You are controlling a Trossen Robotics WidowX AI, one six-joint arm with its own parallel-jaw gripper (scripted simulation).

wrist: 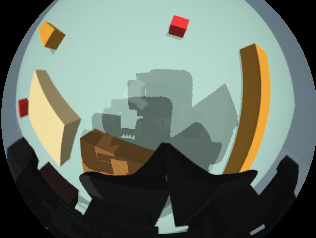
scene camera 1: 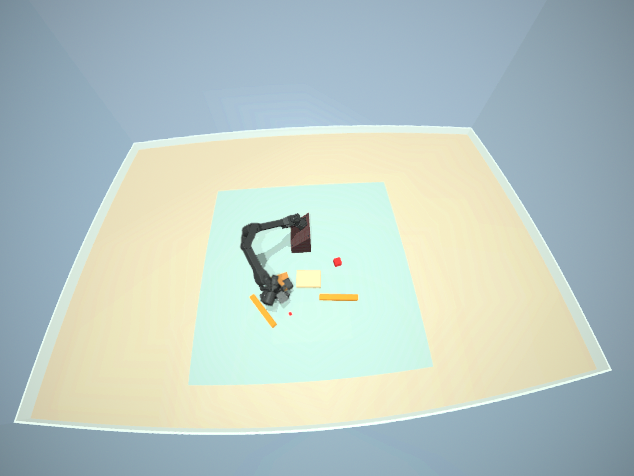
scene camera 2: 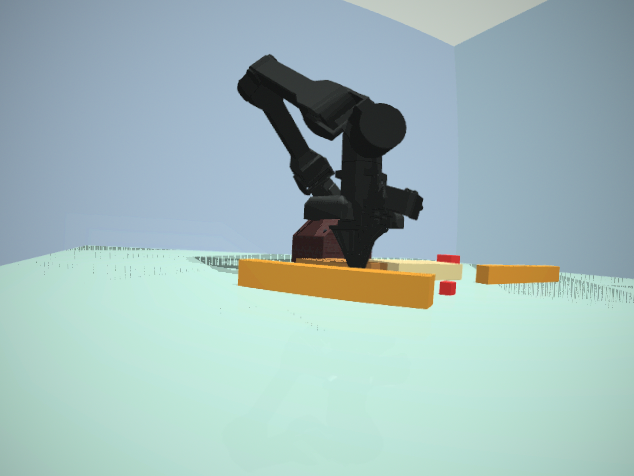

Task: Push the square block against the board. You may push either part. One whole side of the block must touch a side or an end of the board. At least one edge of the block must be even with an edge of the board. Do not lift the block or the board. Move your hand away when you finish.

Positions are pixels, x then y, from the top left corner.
Scene:
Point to an orange board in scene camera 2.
486, 274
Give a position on an orange square block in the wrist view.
100, 152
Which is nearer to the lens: the cream flat slab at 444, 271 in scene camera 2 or the orange board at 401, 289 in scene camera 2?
The orange board.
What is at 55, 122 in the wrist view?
A cream flat slab.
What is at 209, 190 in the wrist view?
My gripper.

